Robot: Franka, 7 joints.
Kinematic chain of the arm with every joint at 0, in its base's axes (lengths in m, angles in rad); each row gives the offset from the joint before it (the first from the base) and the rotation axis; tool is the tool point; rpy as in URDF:
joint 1: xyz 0 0 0.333 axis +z
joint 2: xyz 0 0 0 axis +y
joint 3: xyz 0 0 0.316 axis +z
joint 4: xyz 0.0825 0 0 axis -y
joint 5: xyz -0.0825 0 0.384 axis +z
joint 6: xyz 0 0 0 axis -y
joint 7: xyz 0.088 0 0 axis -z
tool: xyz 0 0 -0.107 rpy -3.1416 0 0
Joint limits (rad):
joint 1: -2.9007..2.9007
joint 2: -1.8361..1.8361
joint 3: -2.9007..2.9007
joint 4: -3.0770..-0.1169
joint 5: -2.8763..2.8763
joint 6: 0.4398..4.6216
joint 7: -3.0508..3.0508
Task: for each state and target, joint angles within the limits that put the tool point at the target. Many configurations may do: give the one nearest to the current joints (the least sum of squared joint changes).
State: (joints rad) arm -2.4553 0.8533 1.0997 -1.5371 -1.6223 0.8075 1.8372
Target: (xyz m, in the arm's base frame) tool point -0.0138 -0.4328 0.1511
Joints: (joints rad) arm -2.3631 1.0165 1.0617 -2.1343 -1.3741 0.7067 1.8372
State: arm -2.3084 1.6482 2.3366 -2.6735 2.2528 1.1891 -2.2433
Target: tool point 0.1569 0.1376 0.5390
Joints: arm -2.1168 1.2278 2.4631 -3.0770 1.9743 1.3274 -2.2433
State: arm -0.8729 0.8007 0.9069 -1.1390 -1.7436 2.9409 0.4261
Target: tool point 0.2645 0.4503 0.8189
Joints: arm -0.4520 0.3381 1.5957 -1.3478 -1.8200 3.4034 0.4261
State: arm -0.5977 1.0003 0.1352 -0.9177 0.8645 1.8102 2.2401
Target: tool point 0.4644 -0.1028 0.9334
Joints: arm -0.5726 0.1577 0.2037 -0.7055 0.8648 1.3970 2.2401
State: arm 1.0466 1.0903 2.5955 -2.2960 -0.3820 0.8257 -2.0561
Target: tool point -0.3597 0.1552 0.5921
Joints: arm 1.1329 1.0193 2.2544 -1.9710 -0.5519 1.0700 -2.0561
